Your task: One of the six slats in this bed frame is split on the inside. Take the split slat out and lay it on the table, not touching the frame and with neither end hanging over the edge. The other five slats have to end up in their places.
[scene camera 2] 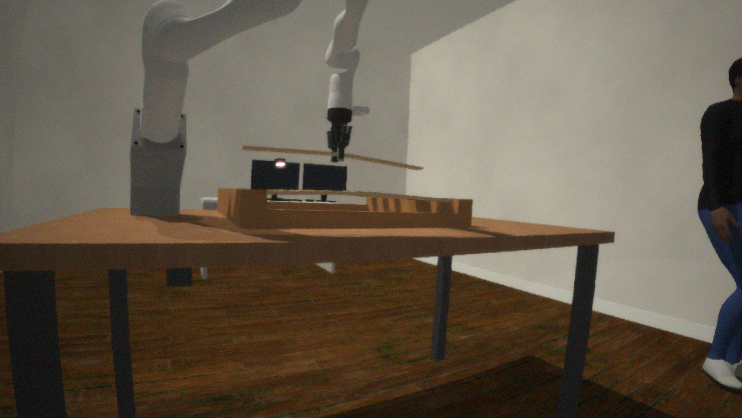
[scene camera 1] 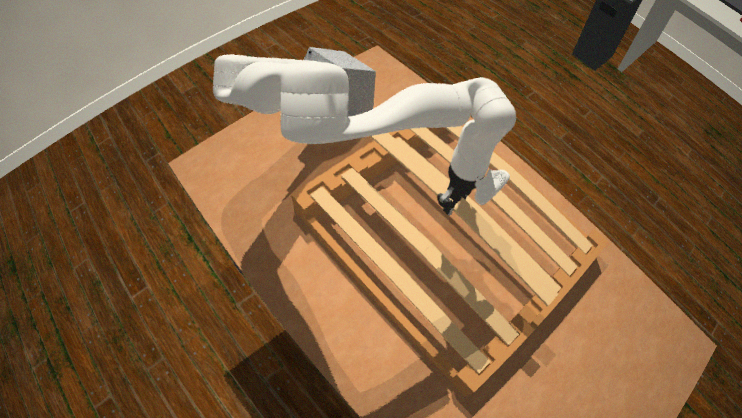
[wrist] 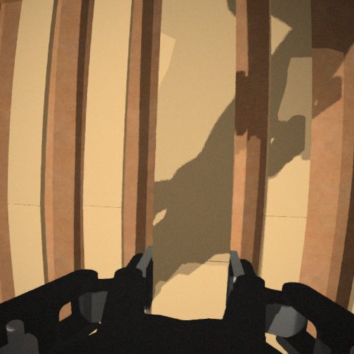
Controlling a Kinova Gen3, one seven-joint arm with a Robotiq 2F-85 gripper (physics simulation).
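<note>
My gripper [scene camera 1: 447, 208] [scene camera 2: 338, 155] [wrist: 191, 263] is shut on a long pale slat [scene camera 1: 529, 271] [scene camera 2: 293, 151] [wrist: 192, 200], near its middle. The slat hangs above the bed frame [scene camera 1: 469, 383] [scene camera 2: 342, 219], roughly parallel to the other slats, its far end in scene camera 2 lower. Two slats [scene camera 1: 384, 259] [scene camera 1: 410, 235] lie in the frame on one side and two [scene camera 1: 534, 233] [scene camera 1: 560, 219] on the other. Empty notches show between the second slat and the held one. The area beneath the held slat is hidden. No split is visible on its top face.
The table [scene camera 1: 623, 332] [scene camera 2: 550, 231] extends around the frame. The robot's grey base block [scene camera 1: 361, 90] [scene camera 2: 155, 179] stands at one side of the table, and the arm reaches over the frame. A person [scene camera 2: 724, 171] stands beyond the table at the right in scene camera 2.
</note>
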